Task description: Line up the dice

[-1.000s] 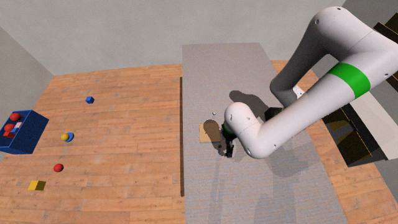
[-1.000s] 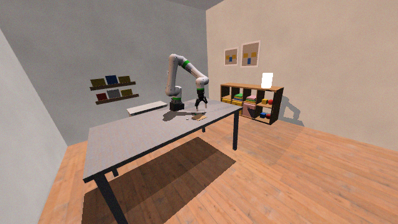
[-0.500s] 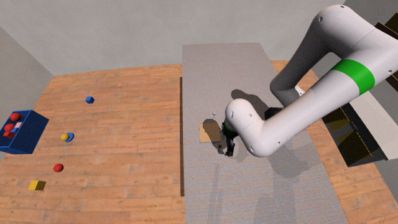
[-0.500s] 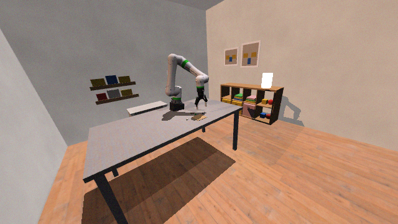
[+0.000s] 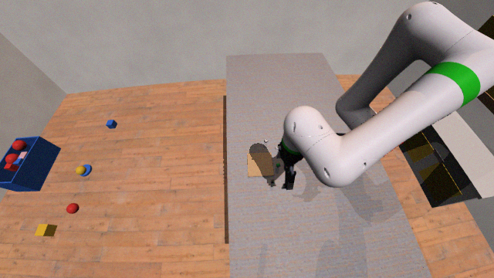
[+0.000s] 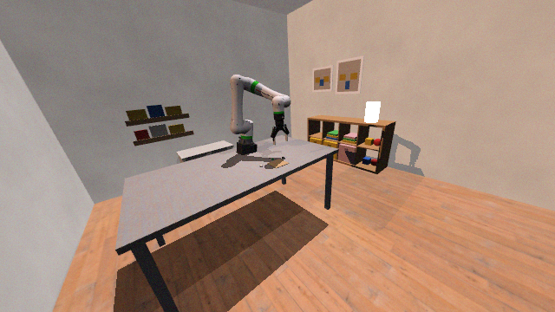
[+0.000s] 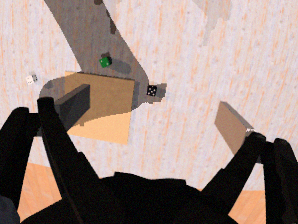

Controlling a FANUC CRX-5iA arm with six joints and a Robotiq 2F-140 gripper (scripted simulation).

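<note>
Now: hand 150 mm above the green die, 90 mm to the left of it and 10 mm past it. The rest, counted from my hand: black die (150 mm below, 20 mm ahead); tan mat (160 mm below, 100 mm to the right, 90 mm ahead); white die (250 mm to the right, 150 mm below, 60 mm ahead).
</note>
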